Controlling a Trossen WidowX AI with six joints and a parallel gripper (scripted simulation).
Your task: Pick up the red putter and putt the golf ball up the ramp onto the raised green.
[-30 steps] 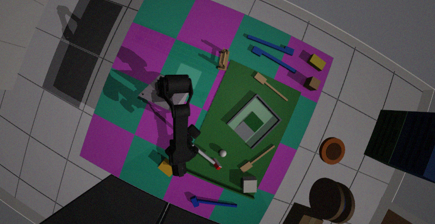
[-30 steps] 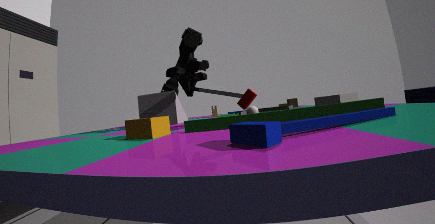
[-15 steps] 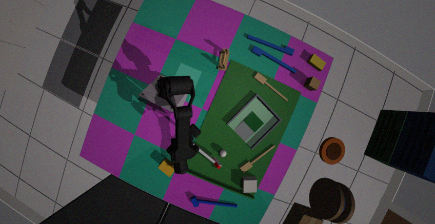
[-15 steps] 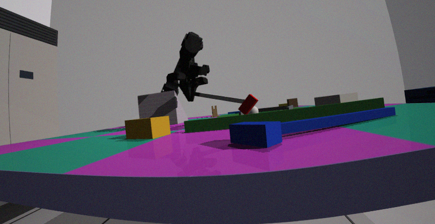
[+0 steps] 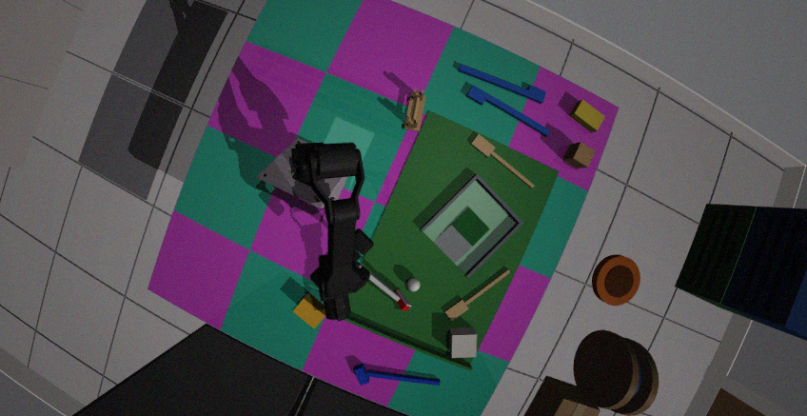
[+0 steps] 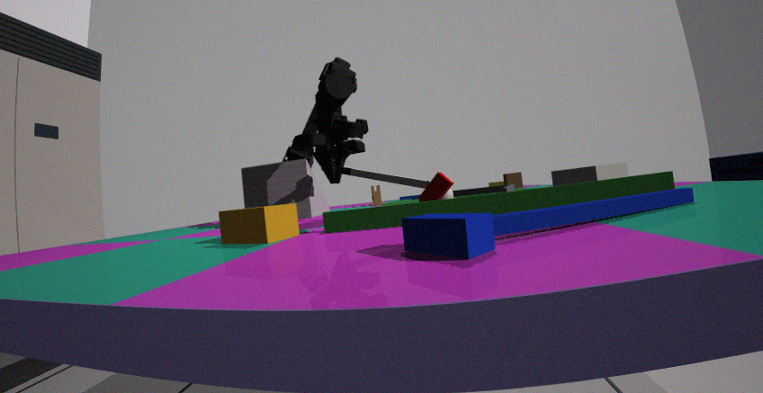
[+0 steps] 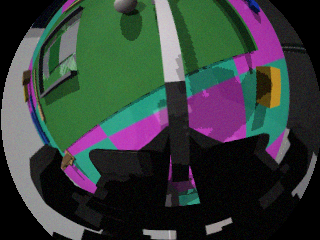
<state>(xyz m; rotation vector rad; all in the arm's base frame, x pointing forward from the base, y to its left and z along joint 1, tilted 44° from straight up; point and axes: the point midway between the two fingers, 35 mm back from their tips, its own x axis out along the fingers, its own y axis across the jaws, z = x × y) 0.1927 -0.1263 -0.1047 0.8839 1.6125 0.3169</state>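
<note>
The red putter lies 110 mm ahead of my gripper tip and 40 mm to the right of it. Round my gripper tip: brown block (570 mm to the left, 560 mm ahead, 50 mm below); then white golf ball (230 mm ahead, 50 mm below, 30 mm to the right).
</note>
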